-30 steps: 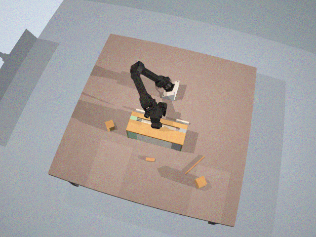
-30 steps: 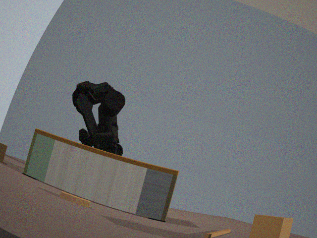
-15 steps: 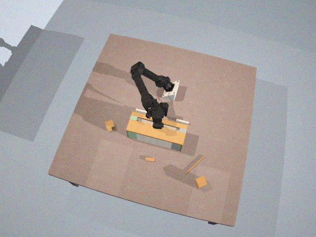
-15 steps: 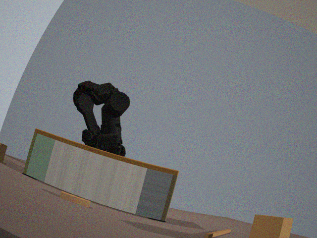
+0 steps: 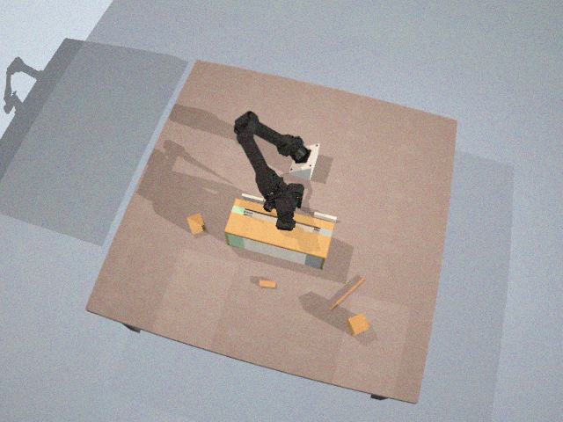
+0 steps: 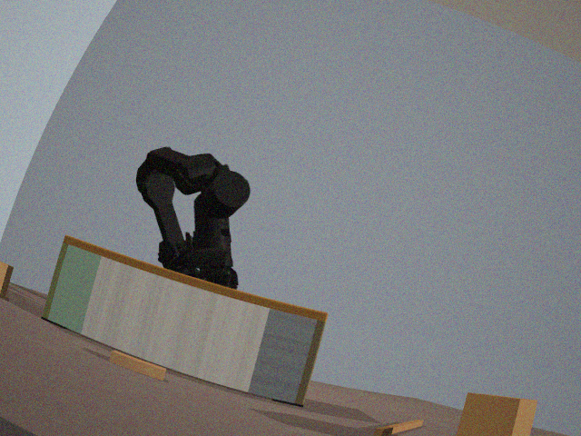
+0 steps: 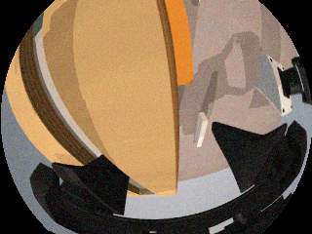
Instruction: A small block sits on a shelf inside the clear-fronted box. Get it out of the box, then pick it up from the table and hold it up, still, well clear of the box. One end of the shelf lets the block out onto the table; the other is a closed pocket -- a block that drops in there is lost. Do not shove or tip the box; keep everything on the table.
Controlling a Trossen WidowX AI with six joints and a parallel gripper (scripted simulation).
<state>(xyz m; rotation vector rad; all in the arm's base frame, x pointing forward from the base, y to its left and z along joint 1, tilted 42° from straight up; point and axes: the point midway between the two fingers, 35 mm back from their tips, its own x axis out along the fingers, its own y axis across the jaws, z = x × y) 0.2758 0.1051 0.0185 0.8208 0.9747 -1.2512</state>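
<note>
Right now my gripper tip is 4 cm to the left of the box, 4 cm short of it and 2 cm above it. The rest, counted from my gripper tip: tan block: 5 cm ahead, 3 cm to the left; then thin stick: 28 cm to the left, 18 cm ahead, 8 cm below.
</note>
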